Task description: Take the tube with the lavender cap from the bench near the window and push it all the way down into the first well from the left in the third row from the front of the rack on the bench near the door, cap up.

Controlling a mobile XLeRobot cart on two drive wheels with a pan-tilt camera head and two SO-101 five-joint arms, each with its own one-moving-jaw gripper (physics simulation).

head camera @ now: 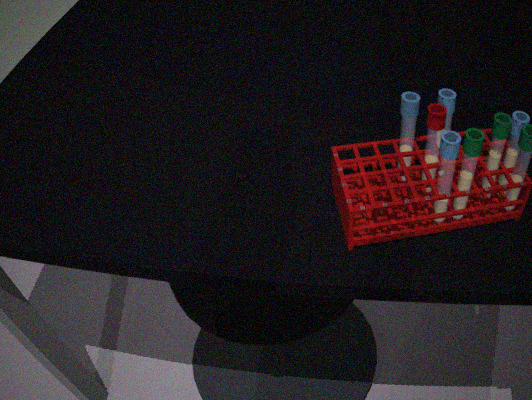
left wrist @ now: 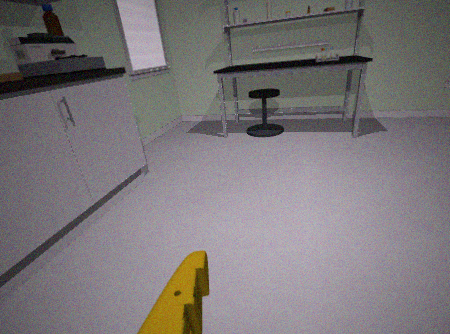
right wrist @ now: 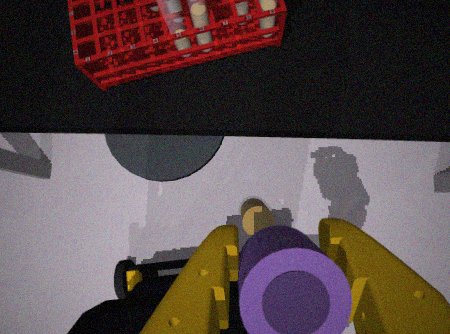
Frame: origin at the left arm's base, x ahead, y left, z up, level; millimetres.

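Where they show: left hand at its tool point: [left wrist: 207, 266]; right hand at its tool point: [right wrist: 238, 245].
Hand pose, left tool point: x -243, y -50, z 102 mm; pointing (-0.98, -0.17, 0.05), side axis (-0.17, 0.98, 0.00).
Note:
Each offset is from my left tool point to the top centre of the thing. "spot": to the spot under its first point. Level surfaces: height alone.
The lavender-capped tube {dz +128, dx +437, dy -281 mm} [right wrist: 295, 300] is between the jaws of my right gripper [right wrist: 279, 227], which is shut on it at the cap. The cap faces the right wrist camera and the tan lower end points away, over the floor in front of the bench. The red rack {spot: dz -79, dx +607, dy -139 mm} [head camera: 347, 220] [right wrist: 97, 75] stands on the black bench {dz -115 mm} [head camera: 200, 125] [right wrist: 350, 85], beyond the tube. Its left column of wells holds no tubes. The right gripper does not show in the head view. My left gripper [left wrist: 201, 272] shows one notched jaw; it is fully open and empty.
The rack holds blue-capped tubes {spot: dz +0, dx +677, dy -209 mm} [head camera: 410, 105], a red-capped tube {spot: dz +1, dx +656, dy -230 mm} [head camera: 436, 117] and green-capped tubes {spot: dz +2, dx +617, dy -256 mm} [head camera: 473, 142]. A stool [head camera: 260, 315] [right wrist: 165, 155] stands at the bench's front edge. The left wrist view shows a white cabinet [left wrist: 100, 135], a distant bench [left wrist: 290, 65] and another stool [left wrist: 264, 93].

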